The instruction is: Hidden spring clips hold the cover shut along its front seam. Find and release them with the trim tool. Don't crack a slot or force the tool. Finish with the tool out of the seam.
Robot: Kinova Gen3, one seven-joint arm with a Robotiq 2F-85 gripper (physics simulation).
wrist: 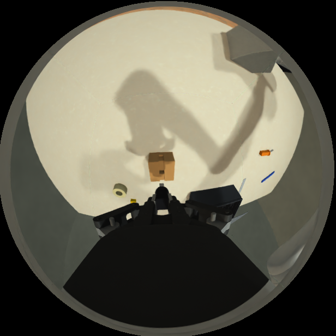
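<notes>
My gripper (161, 198) is at the lower middle of the wrist view, shut on a dark, round-handled tool (161, 191), which looks like the trim tool. Its small grey tip points away from the gripper, towards the brown box. A black box (215, 195) with slot-like marks on its near side is right of the fingers; it looks like the covered unit. The tool tip appears left of this box and apart from it. The front seam and clips cannot be made out, and the gripper's right linkage hides part of the box's near side.
A brown cardboard box (161, 166) is straight ahead of the tool. A tape roll (119, 190) and a small yellow block (133, 201) are at left. An orange object (264, 153), a blue stick (268, 176) and a thin grey strip (243, 186) are at right. A large grey block (250, 50) is at far right.
</notes>
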